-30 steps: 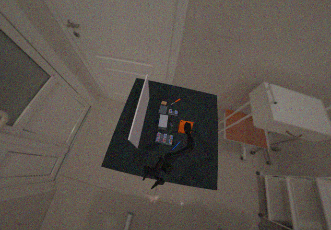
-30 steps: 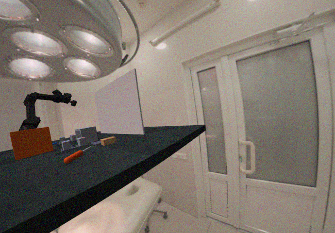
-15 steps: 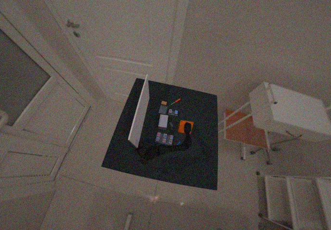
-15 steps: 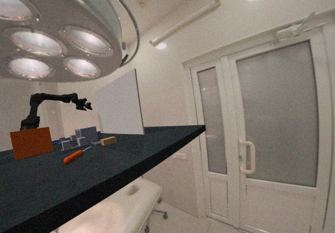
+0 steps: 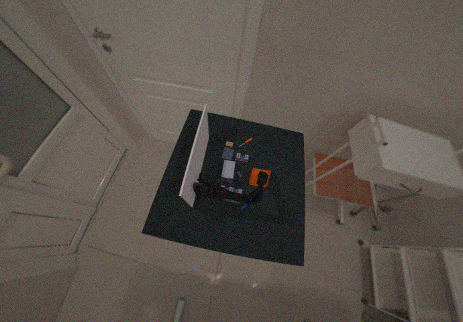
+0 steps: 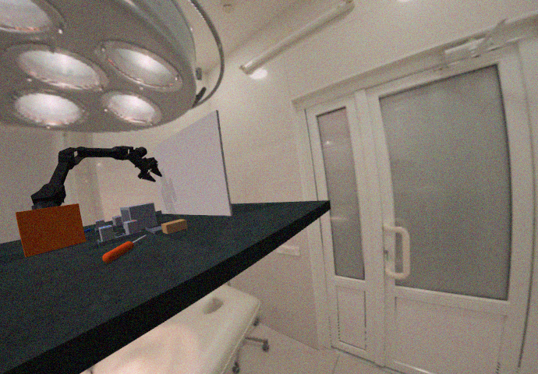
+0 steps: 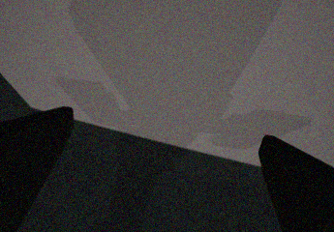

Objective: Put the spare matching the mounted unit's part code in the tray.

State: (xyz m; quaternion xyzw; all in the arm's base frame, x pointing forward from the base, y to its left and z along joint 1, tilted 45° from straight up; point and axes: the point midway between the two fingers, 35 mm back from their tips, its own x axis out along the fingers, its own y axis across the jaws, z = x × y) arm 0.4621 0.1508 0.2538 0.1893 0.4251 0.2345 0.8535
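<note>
The blue pen is 41 cm behind my gripper tip, 3 cm to the right of it and 22 cm below it. Round my gripper tip: white panel: 7 cm ahead, 22 cm to the right; then tan block: 11 cm behind, 54 cm to the right, 21 cm below; then mounted unit: 18 cm behind, 25 cm to the right, 18 cm below.
</note>
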